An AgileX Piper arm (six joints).
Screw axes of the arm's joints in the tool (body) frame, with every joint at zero. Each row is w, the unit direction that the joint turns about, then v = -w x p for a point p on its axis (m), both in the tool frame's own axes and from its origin. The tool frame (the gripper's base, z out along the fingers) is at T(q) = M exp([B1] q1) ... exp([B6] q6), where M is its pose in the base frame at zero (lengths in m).
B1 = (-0.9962, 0, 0.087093, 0.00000, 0.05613, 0.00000)
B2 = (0, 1, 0, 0.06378, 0.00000, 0.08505)
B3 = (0, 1, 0, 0.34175, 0.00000, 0.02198)
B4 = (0, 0, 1, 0.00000, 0.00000, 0.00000)
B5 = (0, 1, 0, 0.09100, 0.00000, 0.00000)
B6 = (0, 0, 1, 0.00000, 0.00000, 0.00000)
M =
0.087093 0 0.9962 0.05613
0 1 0 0.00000
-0.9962 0 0.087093 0.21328
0 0 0 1
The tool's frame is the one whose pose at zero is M.
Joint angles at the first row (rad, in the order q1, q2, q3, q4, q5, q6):
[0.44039, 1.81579, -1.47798, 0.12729, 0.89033, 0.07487]
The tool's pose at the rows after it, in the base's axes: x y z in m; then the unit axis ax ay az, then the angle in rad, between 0 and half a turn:
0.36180, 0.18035, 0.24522, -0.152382, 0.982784, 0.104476, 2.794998
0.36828, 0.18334, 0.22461, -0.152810, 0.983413, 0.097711, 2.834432
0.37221, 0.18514, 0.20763, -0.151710, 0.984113, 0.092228, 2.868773
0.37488, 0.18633, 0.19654, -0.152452, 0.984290, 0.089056, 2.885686
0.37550, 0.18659, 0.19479, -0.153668, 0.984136, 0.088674, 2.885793
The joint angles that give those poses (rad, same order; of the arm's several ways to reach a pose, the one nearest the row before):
[0.44039, 1.88123, -1.50164, 0.12640, 0.88941, 0.07240]
[0.44040, 1.93461, -1.50485, 0.12640, 0.88108, 0.06869]
[0.44038, 1.97605, -1.50485, 0.12641, 0.87570, 0.06867]
[0.44039, 2.00320, -1.50482, 0.12641, 0.86671, 0.06538]
[0.44039, 2.00764, -1.50485, 0.12640, 0.86275, 0.06247]

